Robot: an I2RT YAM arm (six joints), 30 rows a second.
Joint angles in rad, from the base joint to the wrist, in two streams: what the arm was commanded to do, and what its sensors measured. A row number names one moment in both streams.
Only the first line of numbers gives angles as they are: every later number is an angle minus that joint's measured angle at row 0.
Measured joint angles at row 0:
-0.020 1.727 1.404 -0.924 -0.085 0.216
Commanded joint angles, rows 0 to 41:
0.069 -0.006 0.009 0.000 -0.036 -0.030
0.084 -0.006 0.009 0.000 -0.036 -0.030
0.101 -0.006 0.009 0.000 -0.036 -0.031
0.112 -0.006 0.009 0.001 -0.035 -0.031
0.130 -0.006 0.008 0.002 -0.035 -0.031
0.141 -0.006 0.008 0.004 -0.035 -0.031
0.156 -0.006 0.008 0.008 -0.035 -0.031
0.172 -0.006 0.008 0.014 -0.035 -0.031
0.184 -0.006 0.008 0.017 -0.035 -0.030
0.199 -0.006 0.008 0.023 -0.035 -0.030
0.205 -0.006 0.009 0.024 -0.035 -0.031
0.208 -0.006 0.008 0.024 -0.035 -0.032
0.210 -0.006 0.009 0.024 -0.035 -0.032
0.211 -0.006 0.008 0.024 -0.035 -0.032
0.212 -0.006 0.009 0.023 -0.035 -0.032
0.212 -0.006 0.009 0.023 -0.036 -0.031
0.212 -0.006 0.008 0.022 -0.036 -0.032
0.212 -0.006 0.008 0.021 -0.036 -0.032
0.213 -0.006 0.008 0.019 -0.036 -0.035
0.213 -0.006 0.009 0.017 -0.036 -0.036
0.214 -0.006 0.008 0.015 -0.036 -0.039
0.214 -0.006 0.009 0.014 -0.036 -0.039
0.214 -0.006 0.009 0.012 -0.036 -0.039
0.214 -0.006 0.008 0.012 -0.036 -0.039
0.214 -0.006 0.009 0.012 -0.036 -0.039
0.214 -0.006 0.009 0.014 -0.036 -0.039
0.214 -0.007 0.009 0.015 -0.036 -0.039
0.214 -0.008 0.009 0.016 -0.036 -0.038
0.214 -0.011 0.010 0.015 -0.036 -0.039
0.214 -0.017 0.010 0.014 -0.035 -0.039
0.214 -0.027 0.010 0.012 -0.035 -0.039
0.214 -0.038 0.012 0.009 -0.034 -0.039
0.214 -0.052 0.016 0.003 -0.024 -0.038
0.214 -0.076 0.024 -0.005 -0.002 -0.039
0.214 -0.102 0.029 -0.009 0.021 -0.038
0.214 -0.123 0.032 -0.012 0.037 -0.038
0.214 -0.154 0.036 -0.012 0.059 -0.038
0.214 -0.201 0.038 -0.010 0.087 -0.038
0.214 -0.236 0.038 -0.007 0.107 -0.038
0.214 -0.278 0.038 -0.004 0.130 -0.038
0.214 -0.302 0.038 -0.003 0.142 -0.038
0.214 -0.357 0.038 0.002 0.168 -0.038
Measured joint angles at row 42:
0.207 -0.236 0.006 -0.004 0.073 -0.035
